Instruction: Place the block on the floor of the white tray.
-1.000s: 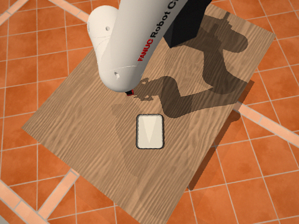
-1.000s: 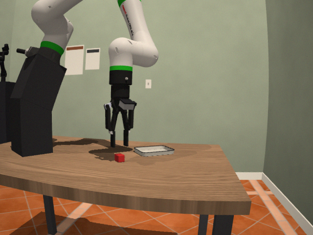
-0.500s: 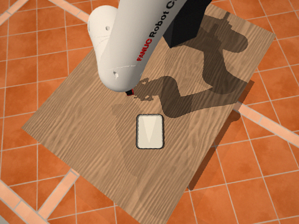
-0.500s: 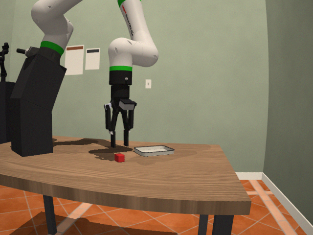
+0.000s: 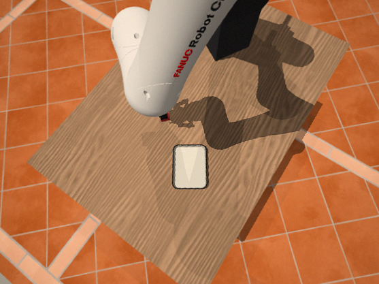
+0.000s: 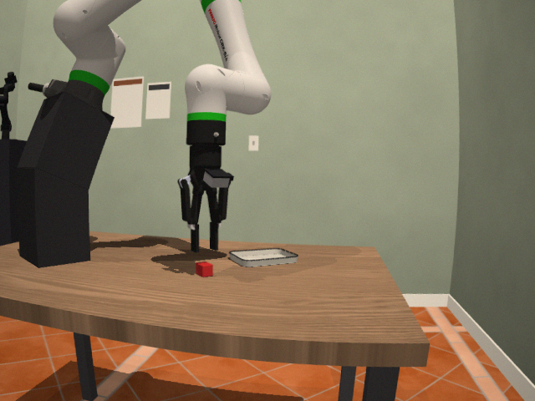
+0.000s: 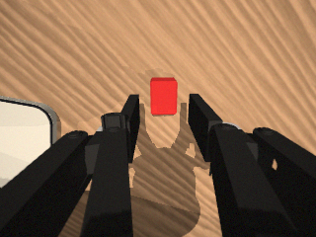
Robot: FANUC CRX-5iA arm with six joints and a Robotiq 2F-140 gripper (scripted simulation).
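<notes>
My hand is 80 mm above the red block. From my hand the other things lie so: white tray (180 mm to the left, 140 mm ahead, 80 mm below).
</notes>
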